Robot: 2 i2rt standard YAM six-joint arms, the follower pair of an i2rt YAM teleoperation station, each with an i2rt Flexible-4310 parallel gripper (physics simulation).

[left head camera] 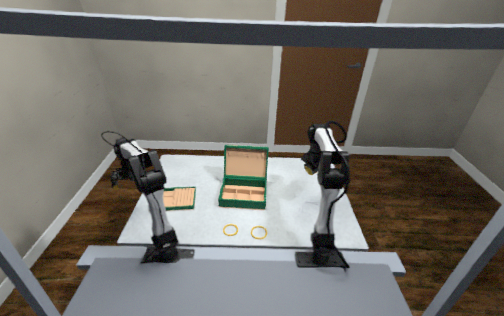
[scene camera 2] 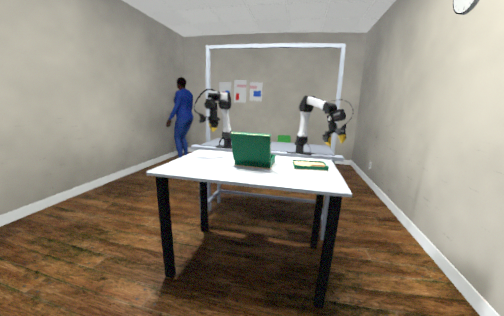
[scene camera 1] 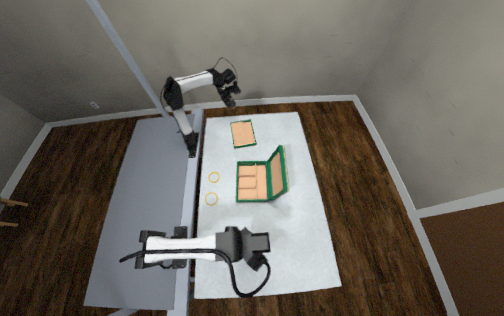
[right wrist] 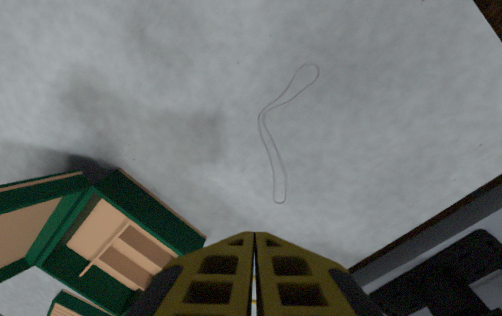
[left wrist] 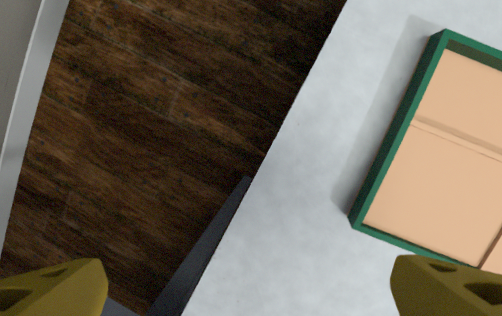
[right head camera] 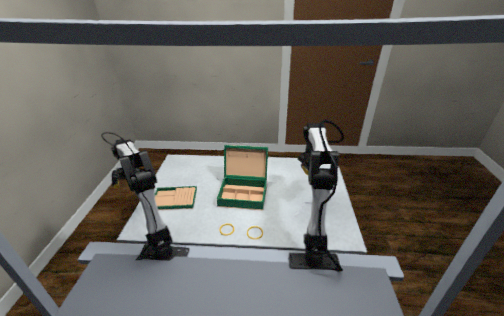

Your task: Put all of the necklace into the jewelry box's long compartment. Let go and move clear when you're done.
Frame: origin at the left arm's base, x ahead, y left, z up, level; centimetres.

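Seen in the pictures: left gripper, fingertip midpoint: (left head camera: pixel 129 186) (scene camera 2: pixel 336 144) (scene camera 1: pixel 229 102) (left wrist: pixel 248 272); right gripper, fingertip midpoint: (left head camera: pixel 310 174) (scene camera 2: pixel 213 131) (right wrist: pixel 254 241) (right head camera: pixel 307 174); left arm's base at its link origin: (left head camera: pixel 169 256) (scene camera 2: pixel 299 153) (scene camera 1: pixel 192 145) (right head camera: pixel 164 254); right arm's base at its link origin: (left head camera: pixel 319 259) (scene camera 2: pixel 227 147) (right wrist: pixel 432 277) (right head camera: pixel 313 261).
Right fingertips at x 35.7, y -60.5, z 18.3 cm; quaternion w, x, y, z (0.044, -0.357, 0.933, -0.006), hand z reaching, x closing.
Pixels of each thing's top centre, then the offset from my right fingertips to it. "spot": a spot on its surface instead.
- necklace at a spot on its surface: (right wrist: pixel 260 117) spot: dx +1.6, dy -0.6, dz -19.4 cm
- green tray at its top centre: (left head camera: pixel 173 196) (right head camera: pixel 174 195) (scene camera 2: pixel 309 163) (scene camera 1: pixel 242 132) dx -1.2, dy +68.0, dz -17.1 cm
- raised lid at a spot on its surface: (scene camera 2: pixel 251 150) spot: dx +17.6, dy +32.2, dz -7.7 cm
The necklace (right wrist: pixel 261 117), a thin dark loop, lies loosely on the white table, bent in the middle. In the right wrist view it is well beyond the fingertips. My right gripper (right wrist: pixel 254 241) (scene camera 2: pixel 213 129) (left head camera: pixel 309 170) is shut, holds no necklace and hangs high above the table. The green jewelry box (left head camera: pixel 243 204) (right head camera: pixel 242 204) (right wrist: pixel 165 216) stands with its lid up. Its long compartment (scene camera 1: pixel 261 182) runs beside the lid and shows bare lining. My left gripper (left wrist: pixel 248 272) (scene camera 2: pixel 335 141) (left head camera: pixel 115 183) is open and empty, raised beyond the table's left edge in the left head camera.
A green tray (left head camera: pixel 181 208) (left wrist: pixel 397 128) (scene camera 2: pixel 311 168) with tan lining lies beside the box. Two yellow rings (left head camera: pixel 223 230) (left head camera: pixel 251 233) lie near the robot-side edge of the table, in front of the box. The raised lid (scene camera 2: pixel 251 150) stands on the box's far side.
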